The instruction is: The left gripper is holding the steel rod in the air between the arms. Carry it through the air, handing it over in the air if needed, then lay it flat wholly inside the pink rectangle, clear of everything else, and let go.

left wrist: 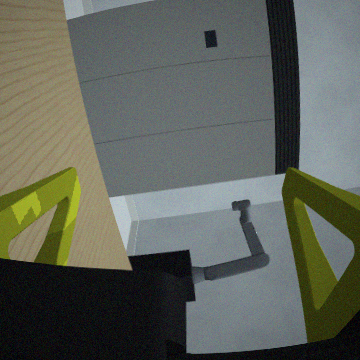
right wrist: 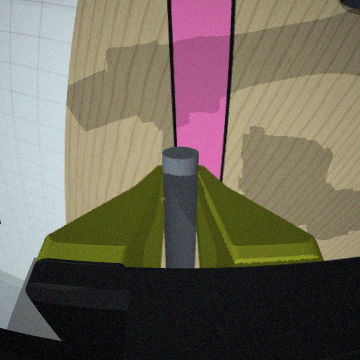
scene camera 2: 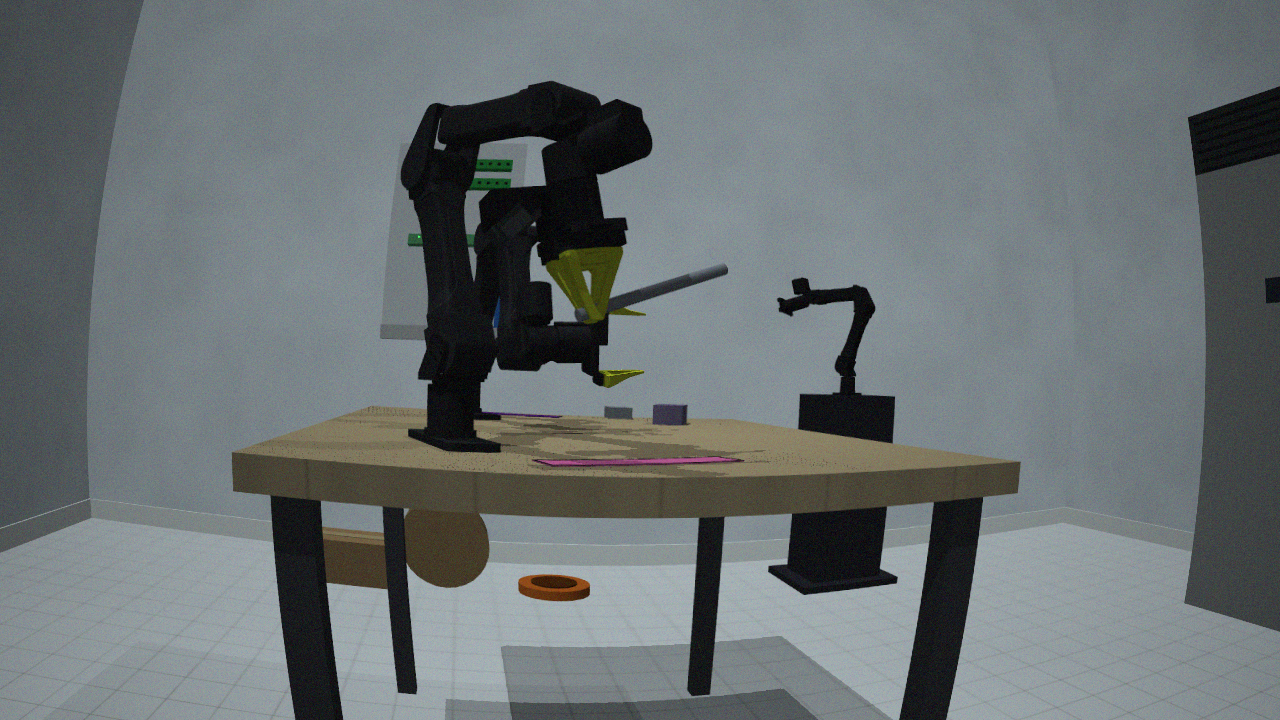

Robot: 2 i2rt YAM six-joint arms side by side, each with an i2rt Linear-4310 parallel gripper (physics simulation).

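Frame: origin at the left arm's base, x back, y right, z up, level; centimetres.
Seen in the pictures: left gripper, fingertip midpoint: (left wrist: 180, 178) (scene camera 2: 644, 342); right gripper, fingertip midpoint: (right wrist: 180, 177) (scene camera 2: 594, 322); right arm's base, origin of the base link: (scene camera 2: 450, 443).
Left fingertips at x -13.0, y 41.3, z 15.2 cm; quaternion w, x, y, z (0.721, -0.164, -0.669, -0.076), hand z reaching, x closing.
Offsets run from my left fingertips to a thing's top centre. "*": to the spot under its first point. Level surfaces: height alone.
The steel rod (scene camera 2: 671, 288) (right wrist: 180, 215) is in the air above the table. My right gripper (scene camera 2: 590, 313) (right wrist: 180, 177) is shut on it near one end; its other end slants up and to the right in the scene view. My left gripper (scene camera 2: 637, 344) (left wrist: 180, 178) is open and empty, below and close to the right gripper in the scene view, its fingers spread one above the other. The pink rectangle {* dx +32.9, dy +39.8, dz -15.1 cm} (scene camera 2: 637, 461) (right wrist: 202, 25) is a narrow, dark-edged strip on the table, well below the rod. In the right wrist view it runs up from behind the rod's near end and right finger, nearly lined up with the rod.
On the wooden table {dz -15.2 cm} (scene camera 2: 850, 456) (left wrist: 40, 100) (right wrist: 285, 105), a purple block {dx -24.7, dy -20.8, dz -11.2 cm} (scene camera 2: 669, 414) and a grey block {dx -27.6, dy -42.3, dz -12.7 cm} (scene camera 2: 617, 412) stand behind the pink rectangle. A thin purple strip {* dx -8.9, dy -51.5, dz -15.1 cm} (scene camera 2: 528, 414) lies farther left. Another small arm (scene camera 2: 859, 326) stands on a black pedestal beyond the table.
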